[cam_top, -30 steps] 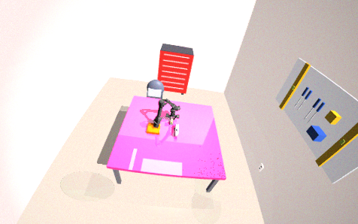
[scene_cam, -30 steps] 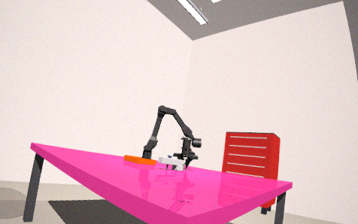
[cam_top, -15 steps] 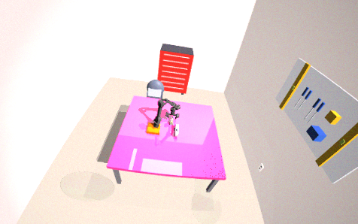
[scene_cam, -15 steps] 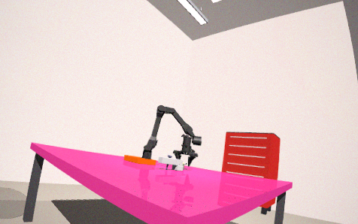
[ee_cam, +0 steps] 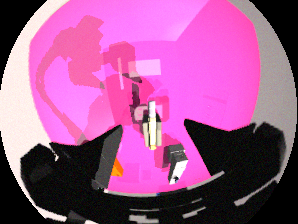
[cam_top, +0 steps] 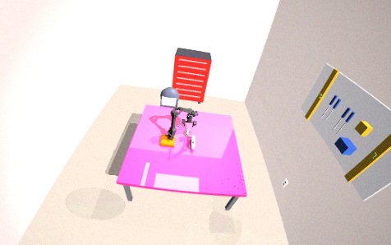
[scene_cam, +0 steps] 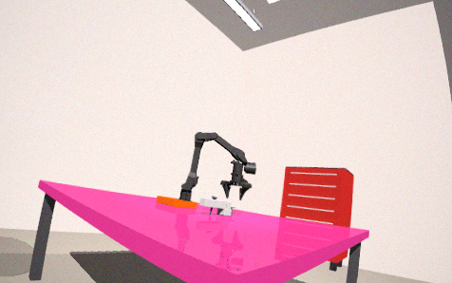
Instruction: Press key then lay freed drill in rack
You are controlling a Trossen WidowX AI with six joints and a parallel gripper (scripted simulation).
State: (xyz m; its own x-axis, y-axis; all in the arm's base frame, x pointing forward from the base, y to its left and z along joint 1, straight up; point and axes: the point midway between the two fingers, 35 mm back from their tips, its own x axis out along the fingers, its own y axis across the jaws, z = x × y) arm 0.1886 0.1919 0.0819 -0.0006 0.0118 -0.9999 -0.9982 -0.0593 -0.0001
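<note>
My gripper tip is now 4 cm to the left of the grey drill and 4 cm above it. From my gripper tip the other things lie so: blue piece 9 cm ahead, 24 cm to the right, 3 cm below.
</note>
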